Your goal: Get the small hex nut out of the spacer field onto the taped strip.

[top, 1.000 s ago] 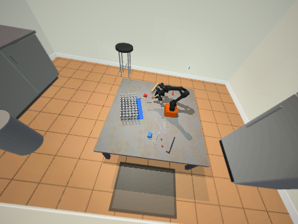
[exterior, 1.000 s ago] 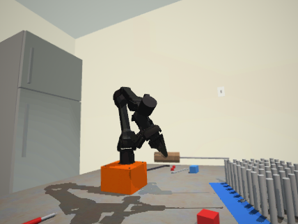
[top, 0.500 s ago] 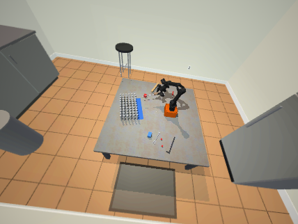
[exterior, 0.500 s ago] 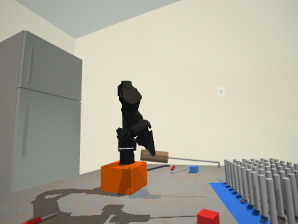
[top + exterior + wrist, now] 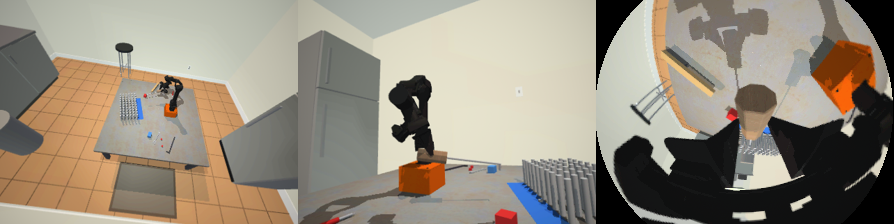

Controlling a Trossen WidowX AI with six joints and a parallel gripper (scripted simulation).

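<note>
The red-handled tool lies 250 mm behind my gripper tip, 120 mm to the right of it and 170 mm below it. The rest, counted from my gripper tip: blue taped strip 270 mm ahead, 230 mm to the left, 180 mm below; then red cube 210 mm ahead, 20 mm to the right, 160 mm below; then wooden-handled tool 100 mm ahead, 40 mm to the left, 20 mm below.
</note>
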